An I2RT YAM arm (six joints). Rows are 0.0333 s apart.
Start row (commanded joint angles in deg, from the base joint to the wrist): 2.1 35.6 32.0 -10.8 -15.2 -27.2
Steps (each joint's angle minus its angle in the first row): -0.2 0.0 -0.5 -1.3 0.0 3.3; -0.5 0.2 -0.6 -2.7 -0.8 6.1; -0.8 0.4 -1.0 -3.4 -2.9 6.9; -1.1 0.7 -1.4 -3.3 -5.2 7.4; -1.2 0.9 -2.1 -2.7 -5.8 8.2; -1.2 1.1 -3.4 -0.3 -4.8 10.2; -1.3 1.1 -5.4 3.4 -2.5 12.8; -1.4 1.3 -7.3 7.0 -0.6 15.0; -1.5 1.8 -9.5 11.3 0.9 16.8; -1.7 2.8 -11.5 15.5 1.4 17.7; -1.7 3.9 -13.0 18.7 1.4 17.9; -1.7 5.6 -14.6 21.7 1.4 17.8; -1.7 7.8 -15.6 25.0 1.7 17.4; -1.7 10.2 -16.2 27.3 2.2 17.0
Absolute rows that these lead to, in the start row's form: 1.9 35.6 31.5 -12.1 -15.2 -23.9; 1.6 35.8 31.4 -13.5 -16.0 -21.1; 1.3 36.0 31.0 -14.2 -18.1 -20.3; 1.0 36.3 30.6 -14.1 -20.4 -19.8; 0.9 36.5 29.9 -13.5 -21.0 -19.0; 0.9 36.7 28.6 -11.1 -20.0 -17.0; 0.8 36.7 26.6 -7.4 -17.7 -14.4; 0.7 36.9 24.7 -3.8 -15.8 -12.2; 0.6 37.4 22.5 0.5 -14.3 -10.4; 0.4 38.4 20.5 4.7 -13.8 -9.5; 0.4 39.5 19.0 7.9 -13.8 -9.3; 0.4 41.2 17.4 10.9 -13.8 -9.4; 0.4 43.4 16.4 14.2 -13.5 -9.8; 0.4 45.8 15.8 16.5 -13.0 -10.2
